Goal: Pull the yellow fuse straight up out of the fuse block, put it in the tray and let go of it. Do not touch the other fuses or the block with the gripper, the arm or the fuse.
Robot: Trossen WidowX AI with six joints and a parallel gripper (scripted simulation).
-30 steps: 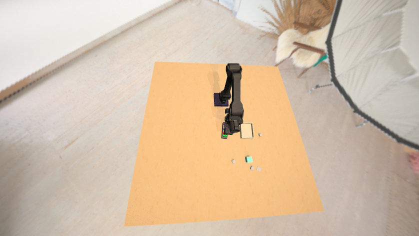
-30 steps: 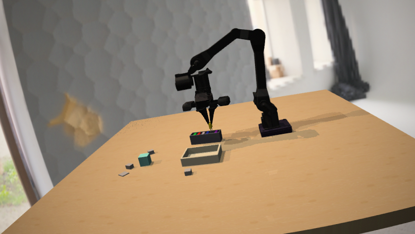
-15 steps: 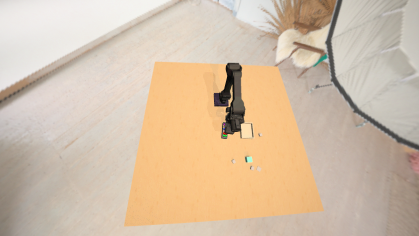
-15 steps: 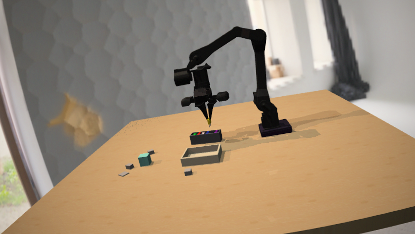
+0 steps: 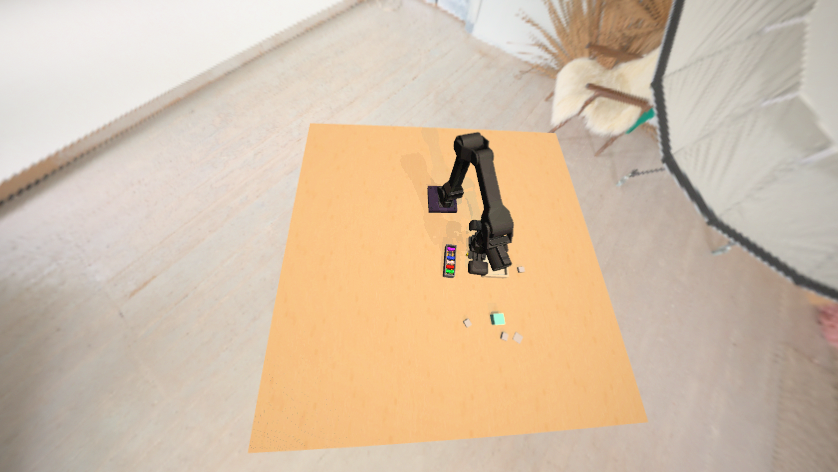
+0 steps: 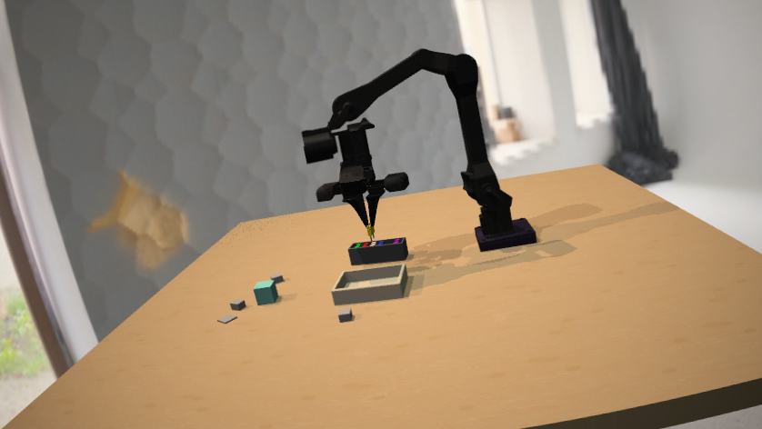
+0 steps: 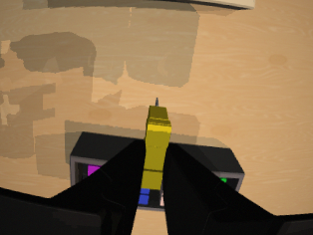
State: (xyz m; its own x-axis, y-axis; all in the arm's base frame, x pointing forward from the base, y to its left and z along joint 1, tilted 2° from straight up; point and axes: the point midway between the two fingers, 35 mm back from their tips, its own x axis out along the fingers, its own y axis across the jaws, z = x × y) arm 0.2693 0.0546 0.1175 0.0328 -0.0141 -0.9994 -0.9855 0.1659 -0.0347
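Now: gripper tip 10 mm short of the tray, 120 mm to the right of it and 90 mm above it. From my gripper tip the other things lie so: yellow fuse 10 mm below; teal cube 230 mm ahead, 90 mm to the left, 80 mm below.
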